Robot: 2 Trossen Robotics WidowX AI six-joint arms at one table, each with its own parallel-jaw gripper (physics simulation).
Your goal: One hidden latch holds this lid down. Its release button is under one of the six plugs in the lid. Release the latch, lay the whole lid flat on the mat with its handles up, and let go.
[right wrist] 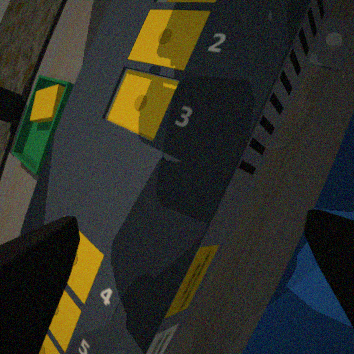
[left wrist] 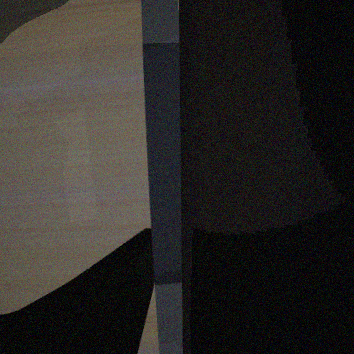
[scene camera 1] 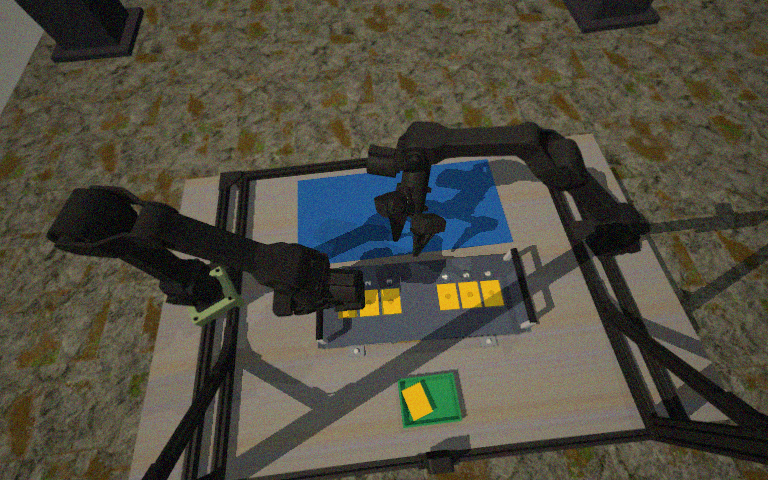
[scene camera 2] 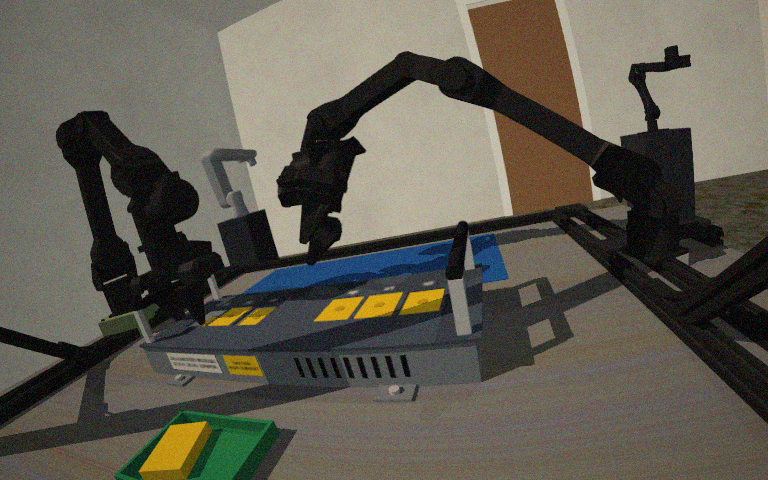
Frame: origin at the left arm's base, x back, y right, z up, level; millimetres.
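Seen in the pictures: left gripper, fingertip midpoint: point(scene camera 1: 329, 306) point(scene camera 2: 193, 324); right gripper, fingertip midpoint: point(right wrist: 193, 225) point(scene camera 1: 404, 248) point(scene camera 2: 306, 255); left arm's base, link origin: point(scene camera 1: 207, 294) point(scene camera 2: 127, 309); right arm's base, link origin: point(scene camera 1: 603, 246) point(scene camera 2: 654, 252).
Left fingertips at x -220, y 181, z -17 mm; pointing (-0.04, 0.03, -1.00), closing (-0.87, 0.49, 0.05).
Offsets run from my left fingertips to a thing's top centre. "spot": to the spot under its first point. Level surfaces: height alone.
The grey lid point(scene camera 1: 420, 324) point(scene camera 2: 334, 329) point(right wrist: 105, 168) sits on its base in the middle of the table, with several yellow plugs point(scene camera 1: 470, 295) point(scene camera 2: 379, 305) point(right wrist: 140, 103) set in it. My left gripper point(scene camera 1: 351, 295) point(scene camera 2: 187, 305) is at the lid's left end, shut on the left handle @(spot: dy +43, dx +31, dz +74 mm) point(scene camera 1: 319, 324). The left wrist view is mostly dark, with a strip of the lid's edge point(left wrist: 163, 158). My right gripper point(scene camera 1: 413, 235) point(scene camera 2: 317, 243) point(right wrist: 193, 225) is open and empty, hanging above the lid's back edge. The right handle @(spot: dy +213, dx -362, dz +74 mm) point(scene camera 1: 523, 286) point(scene camera 2: 455, 252) stands free. The blue mat @(dz -34 mm) point(scene camera 1: 344, 205) point(scene camera 2: 373, 264) point(right wrist: 316, 281) lies behind the lid.
A green tray @(dy +280, dx -77, dz -19 mm) point(scene camera 1: 449, 395) point(scene camera 2: 239, 433) point(right wrist: 31, 147) holding one yellow plug @(dy +269, dx -55, dz -19 mm) point(scene camera 1: 416, 401) point(scene camera 2: 174, 448) point(right wrist: 43, 103) sits in front of the lid. Black frame rails point(scene camera 1: 234, 238) run around the table. A black block with a grey bracket point(scene camera 2: 246, 238) stands at the back left.
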